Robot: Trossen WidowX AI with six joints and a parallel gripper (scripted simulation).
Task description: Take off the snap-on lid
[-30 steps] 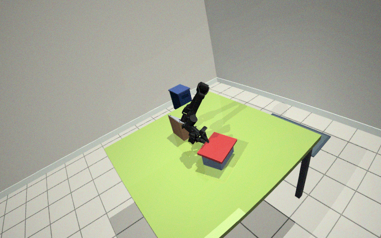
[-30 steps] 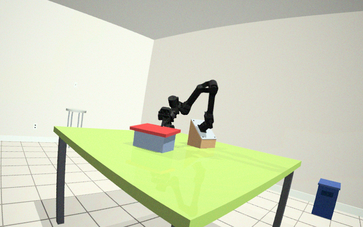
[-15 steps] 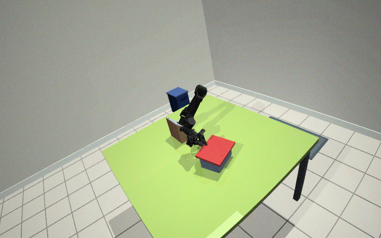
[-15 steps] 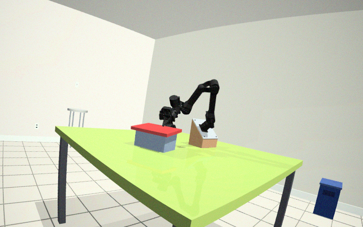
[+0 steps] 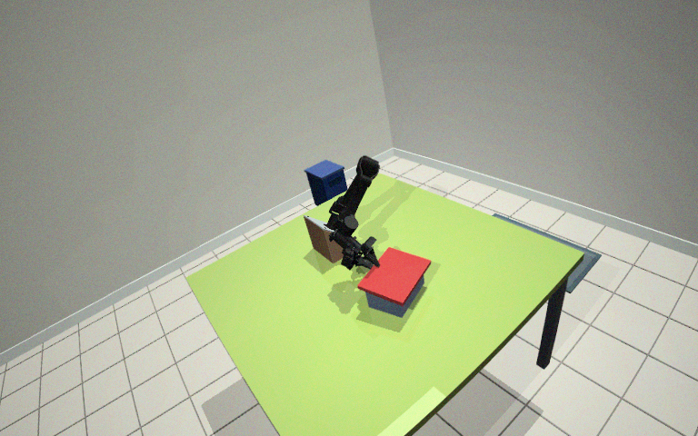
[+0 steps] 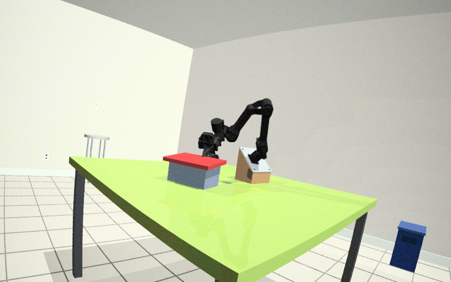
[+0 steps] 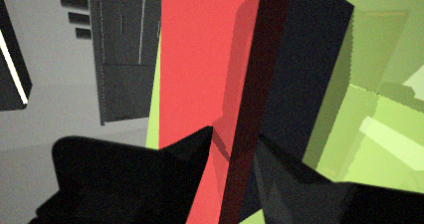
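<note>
Now: the red lid 7 cm ahead of my gripper tip and 3 cm to the left of it. The rest, counted from my gripper tip: storage box: 6 cm ahead, 3 cm to the left, 6 cm below.
</note>
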